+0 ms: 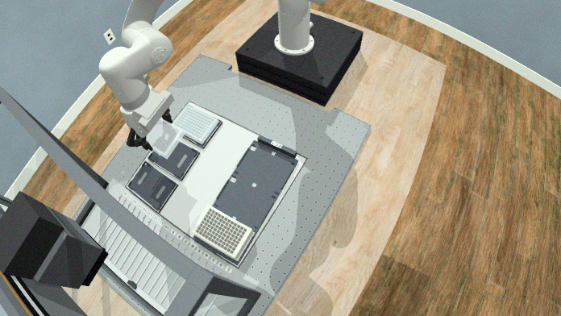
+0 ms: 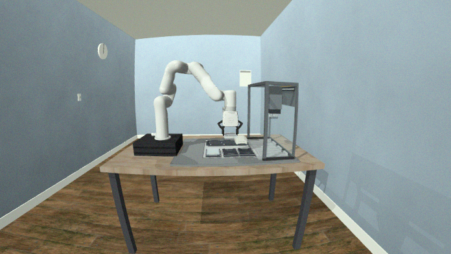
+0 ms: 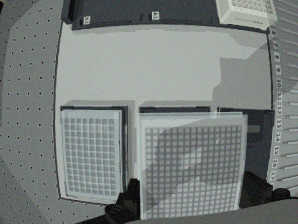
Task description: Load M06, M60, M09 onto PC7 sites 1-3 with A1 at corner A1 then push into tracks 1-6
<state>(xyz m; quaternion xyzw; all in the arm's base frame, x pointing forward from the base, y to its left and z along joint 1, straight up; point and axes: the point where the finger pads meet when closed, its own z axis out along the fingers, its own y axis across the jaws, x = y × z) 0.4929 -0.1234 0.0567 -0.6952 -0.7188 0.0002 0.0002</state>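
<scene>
Right now my hand is 260 mm to the right of the carrier PC7 and 120 mm above it. From my hand the other things lie so: plate nest S2: 130 mm below; plate nest S1: 130 mm below, 120 mm behind; plate nest S3: 130 mm below, 110 mm ahead.
</scene>
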